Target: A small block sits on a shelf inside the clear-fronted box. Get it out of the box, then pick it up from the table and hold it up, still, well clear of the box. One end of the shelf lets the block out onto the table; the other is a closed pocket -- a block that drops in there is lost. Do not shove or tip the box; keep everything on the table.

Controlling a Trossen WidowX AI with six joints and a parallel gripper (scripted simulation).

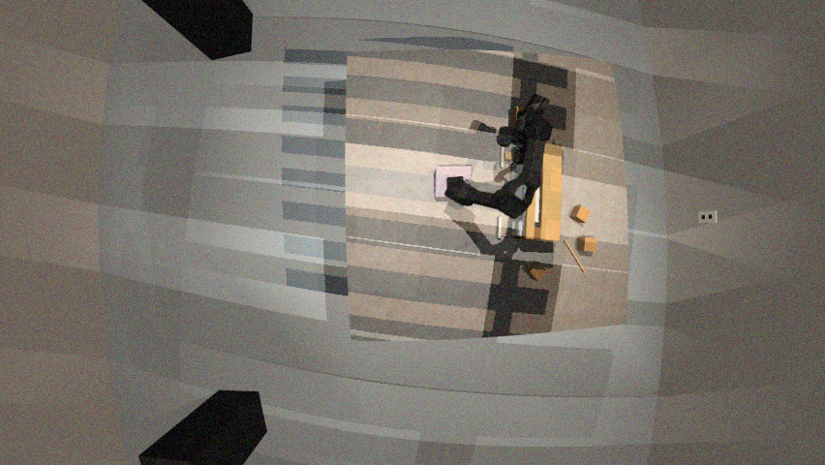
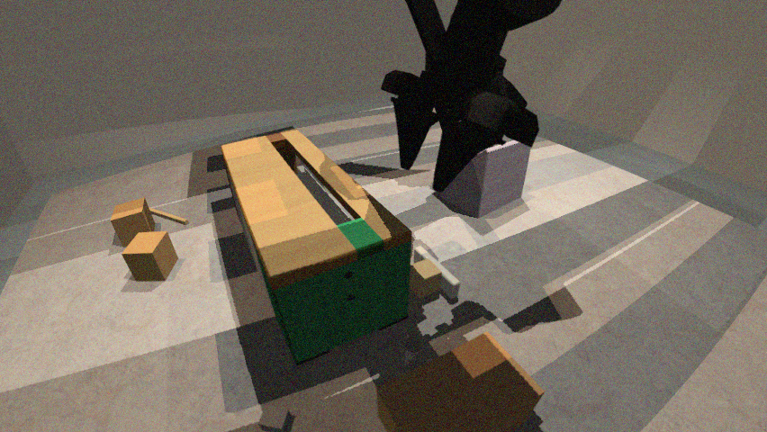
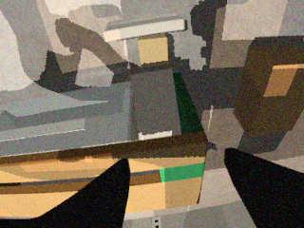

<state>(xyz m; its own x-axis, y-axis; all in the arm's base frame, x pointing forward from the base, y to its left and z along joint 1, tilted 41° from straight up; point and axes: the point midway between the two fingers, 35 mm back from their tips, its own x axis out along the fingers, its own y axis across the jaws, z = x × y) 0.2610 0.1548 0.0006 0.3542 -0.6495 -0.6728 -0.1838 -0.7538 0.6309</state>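
My gripper tip is now 150 mm above the tan block and 20 mm past it. Also, from my gripper tip: box (160 mm to the right, 100 mm below, 40 mm ahead); thin stick (460 mm to the right, 260 mm ahead, 160 mm below).
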